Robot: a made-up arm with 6 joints.
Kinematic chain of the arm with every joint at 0, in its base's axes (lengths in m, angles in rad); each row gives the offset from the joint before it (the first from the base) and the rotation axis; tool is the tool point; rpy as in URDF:
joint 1: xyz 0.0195 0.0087 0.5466 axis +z
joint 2: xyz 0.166 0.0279 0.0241 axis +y
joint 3: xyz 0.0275 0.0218 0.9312 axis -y
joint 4: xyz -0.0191 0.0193 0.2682 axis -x
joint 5: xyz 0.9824 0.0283 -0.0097 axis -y
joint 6: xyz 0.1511 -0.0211 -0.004 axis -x
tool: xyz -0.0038 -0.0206 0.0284 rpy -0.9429 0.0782 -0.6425
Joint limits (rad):
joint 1: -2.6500..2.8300
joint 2: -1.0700..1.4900
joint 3: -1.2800..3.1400
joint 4: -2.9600..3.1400
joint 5: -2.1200..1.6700
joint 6: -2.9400..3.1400
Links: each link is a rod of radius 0.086 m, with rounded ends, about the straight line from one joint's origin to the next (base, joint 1, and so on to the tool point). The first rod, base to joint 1, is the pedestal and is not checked.
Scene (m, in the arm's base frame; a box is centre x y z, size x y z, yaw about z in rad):
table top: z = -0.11
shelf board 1: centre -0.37 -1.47 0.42 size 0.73 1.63 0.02 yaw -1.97
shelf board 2: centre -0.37 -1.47 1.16 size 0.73 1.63 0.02 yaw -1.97
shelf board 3: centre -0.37 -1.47 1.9 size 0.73 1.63 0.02 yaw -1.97
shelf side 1: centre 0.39 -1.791 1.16 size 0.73 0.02 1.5 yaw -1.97
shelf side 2: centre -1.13 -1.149 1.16 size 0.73 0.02 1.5 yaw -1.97
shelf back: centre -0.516 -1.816 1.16 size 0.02 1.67 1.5 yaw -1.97
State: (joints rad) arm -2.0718 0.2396 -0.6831 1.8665 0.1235 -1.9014
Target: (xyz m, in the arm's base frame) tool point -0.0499 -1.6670 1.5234
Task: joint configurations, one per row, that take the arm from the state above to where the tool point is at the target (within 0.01 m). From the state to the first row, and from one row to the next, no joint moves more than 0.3 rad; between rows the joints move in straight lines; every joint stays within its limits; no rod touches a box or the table.
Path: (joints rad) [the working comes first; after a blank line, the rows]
Joints at the target: -1.6432 0.3719 0.2013 1.8922 0.1299 -1.8732
Straight joint move there: touches shelf board 2.

1: -2.0974 0.0019 -0.9283 1.8582 0.1215 -1.9097
2: -2.1231 -0.2358 -1.1735 1.8499 0.1195 -1.9180
3: -1.8860 -0.2770 -0.9649 1.8620 0.1438 -1.9069
4: -1.6489 -0.3181 -0.7564 1.8741 0.1681 -1.8959
5: -1.4118 -0.3593 -0.5478 1.8862 0.1924 -1.8848
6: -1.4889 -0.1156 -0.2981 1.8882 0.1716 -1.8810
7: -1.5661 0.1282 -0.0484 1.8902 0.1507 -1.8771
8: -1.6432 0.3719 0.2013 1.8922 0.1299 -1.8732

